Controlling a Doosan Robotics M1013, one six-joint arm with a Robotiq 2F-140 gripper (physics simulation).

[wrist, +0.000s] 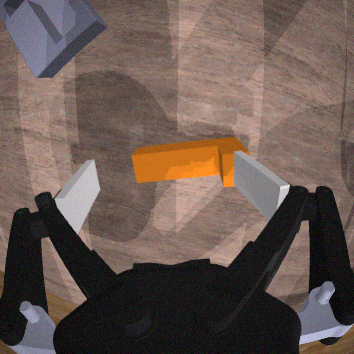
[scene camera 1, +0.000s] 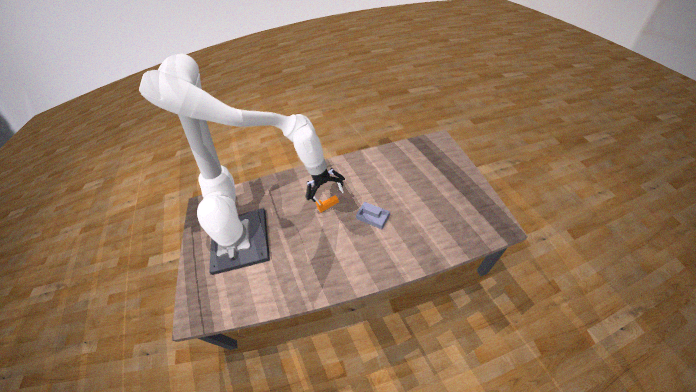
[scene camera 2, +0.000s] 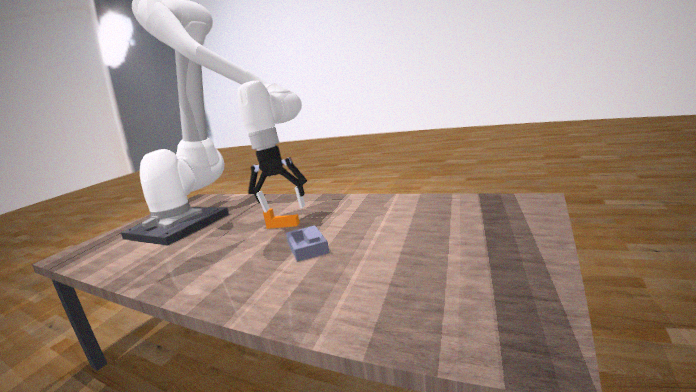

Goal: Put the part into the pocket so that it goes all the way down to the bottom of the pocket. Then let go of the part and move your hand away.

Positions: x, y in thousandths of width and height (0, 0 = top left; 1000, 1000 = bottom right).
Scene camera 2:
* my gripper: 409, 534
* grey pocket block: 439, 621
